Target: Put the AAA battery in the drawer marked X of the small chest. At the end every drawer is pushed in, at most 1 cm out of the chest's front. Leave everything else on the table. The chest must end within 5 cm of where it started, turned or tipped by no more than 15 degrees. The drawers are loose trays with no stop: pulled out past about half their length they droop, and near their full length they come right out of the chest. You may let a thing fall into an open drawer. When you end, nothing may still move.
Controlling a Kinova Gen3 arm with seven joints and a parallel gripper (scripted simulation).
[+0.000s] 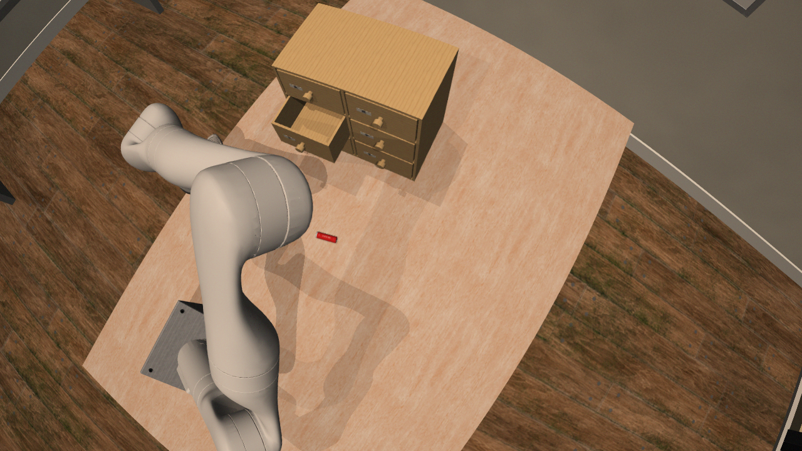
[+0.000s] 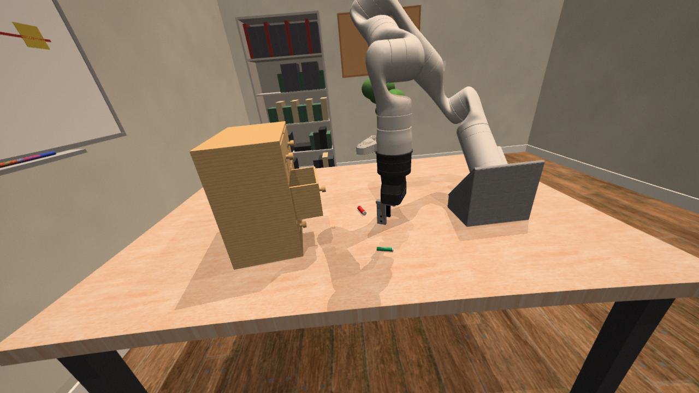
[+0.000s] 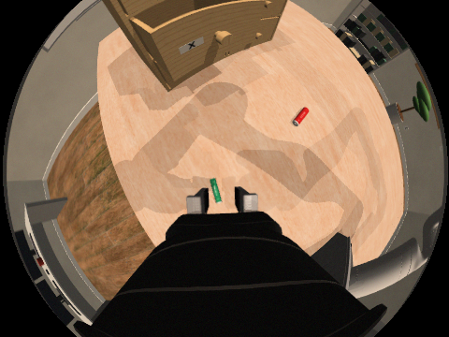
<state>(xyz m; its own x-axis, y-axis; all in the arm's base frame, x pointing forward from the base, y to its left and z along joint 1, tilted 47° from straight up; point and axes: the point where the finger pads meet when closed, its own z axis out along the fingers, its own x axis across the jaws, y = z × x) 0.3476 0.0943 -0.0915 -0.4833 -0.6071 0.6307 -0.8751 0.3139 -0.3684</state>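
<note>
My gripper is now 100 mm above the green AAA battery and 10 mm to the right of it. Also, from my hand: red battery 210 mm to the right, 100 mm below, 40 mm ahead.
</note>
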